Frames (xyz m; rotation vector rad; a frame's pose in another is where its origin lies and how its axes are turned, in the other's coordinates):
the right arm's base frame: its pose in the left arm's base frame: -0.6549 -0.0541 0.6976 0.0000 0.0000 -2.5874
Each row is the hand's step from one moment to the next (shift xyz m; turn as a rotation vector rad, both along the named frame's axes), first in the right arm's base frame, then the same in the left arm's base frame.
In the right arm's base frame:
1: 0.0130 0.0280 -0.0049 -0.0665 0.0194 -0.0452
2: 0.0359 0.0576 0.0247 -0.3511 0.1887 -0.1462
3: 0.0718 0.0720 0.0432 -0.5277 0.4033 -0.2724
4: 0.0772 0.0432 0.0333 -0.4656 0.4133 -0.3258
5: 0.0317 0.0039 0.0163 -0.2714 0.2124 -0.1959
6: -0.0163 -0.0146 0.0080 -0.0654 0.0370 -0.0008
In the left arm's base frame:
1: 0.0037 -0.0307 -0.0049 0.0668 0.0185 -0.0452
2: -0.0002 -0.0679 0.0247 0.3979 0.0243 -0.1462
3: -0.0232 -0.0990 0.0432 0.6610 -0.0652 -0.2724
4: -0.0429 -0.0774 0.0333 0.6134 -0.1064 -0.3258
5: -0.0249 -0.0200 0.0163 0.3426 -0.0378 -0.1959
6: 0.0062 0.0210 0.0080 0.0751 0.0030 -0.0008

